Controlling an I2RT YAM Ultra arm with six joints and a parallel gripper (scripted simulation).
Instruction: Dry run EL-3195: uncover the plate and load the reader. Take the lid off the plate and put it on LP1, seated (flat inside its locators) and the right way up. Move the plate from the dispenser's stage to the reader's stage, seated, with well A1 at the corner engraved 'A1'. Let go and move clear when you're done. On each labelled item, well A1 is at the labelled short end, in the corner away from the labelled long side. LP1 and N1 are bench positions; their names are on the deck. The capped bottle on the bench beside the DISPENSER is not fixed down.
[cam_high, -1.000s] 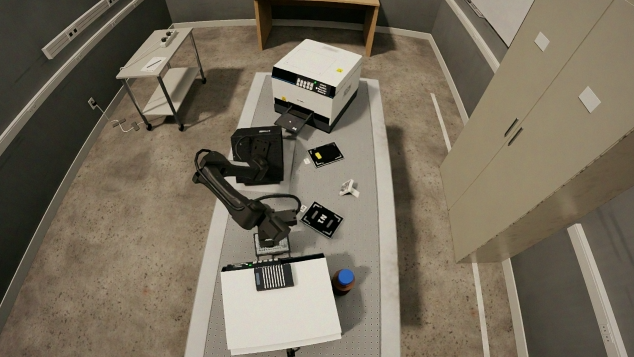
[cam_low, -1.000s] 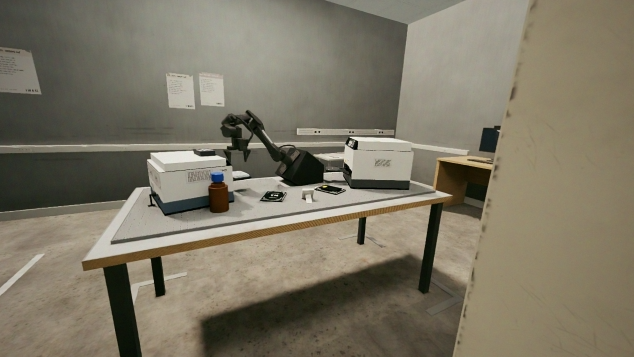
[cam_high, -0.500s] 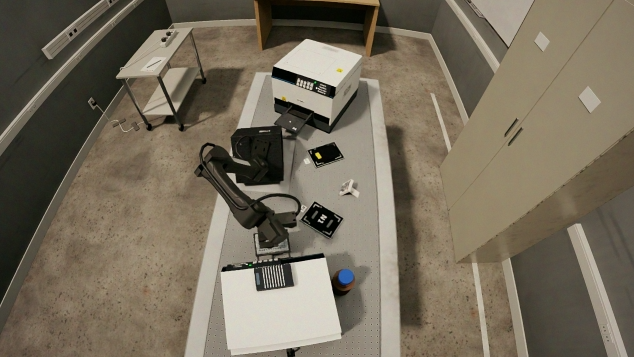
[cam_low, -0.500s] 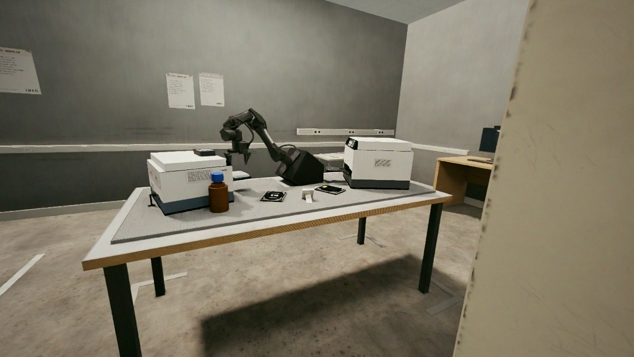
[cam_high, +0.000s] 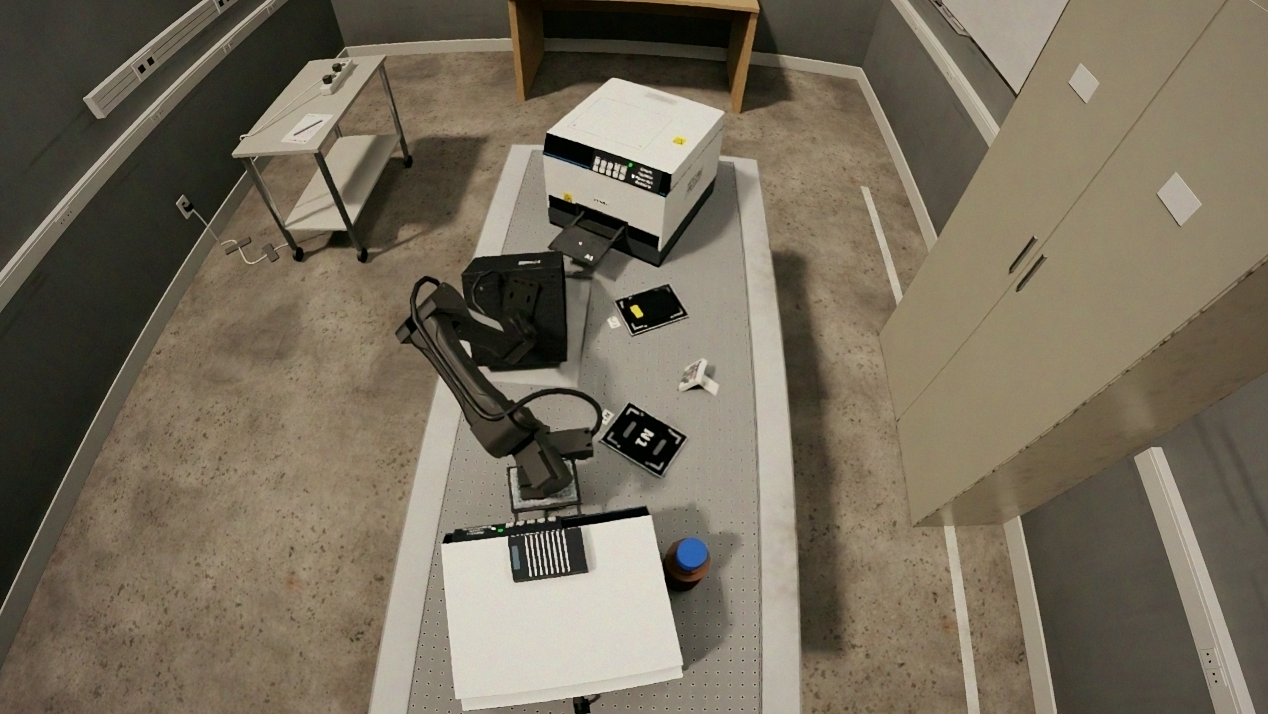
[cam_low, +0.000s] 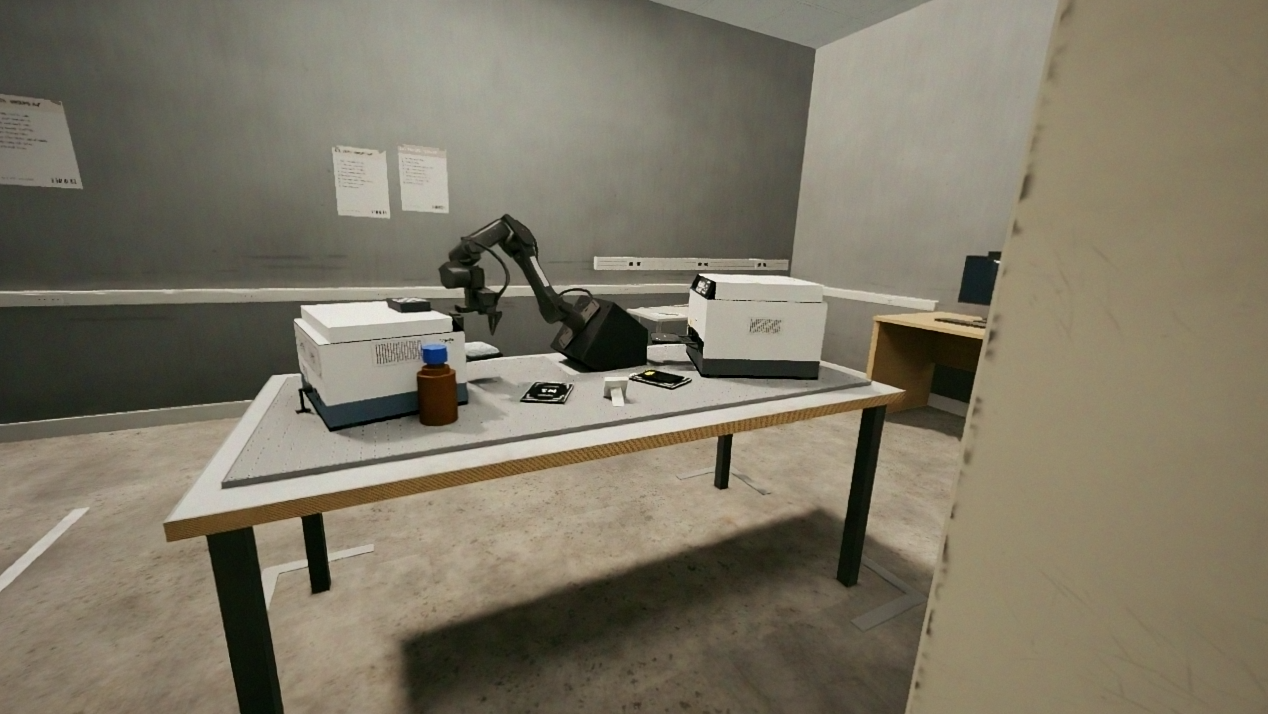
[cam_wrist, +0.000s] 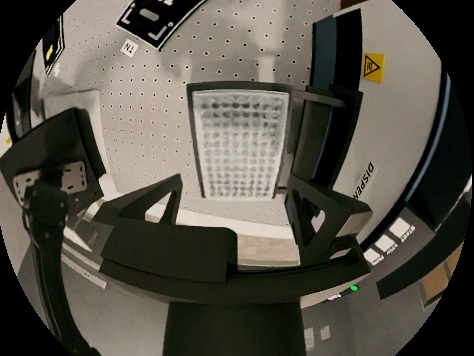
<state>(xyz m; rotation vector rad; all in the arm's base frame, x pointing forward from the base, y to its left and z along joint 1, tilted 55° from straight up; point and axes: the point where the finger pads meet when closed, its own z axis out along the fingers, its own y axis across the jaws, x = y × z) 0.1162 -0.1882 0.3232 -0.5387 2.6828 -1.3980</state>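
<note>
Right now the well plate is 40 mm below my hand and 10 mm ahead of it. Also, from my hand: blue-capped bottle (300 mm ahead, 130 mm to the right, 30 mm below); black plate (540 mm to the left, 190 mm ahead, 130 mm below).
</note>
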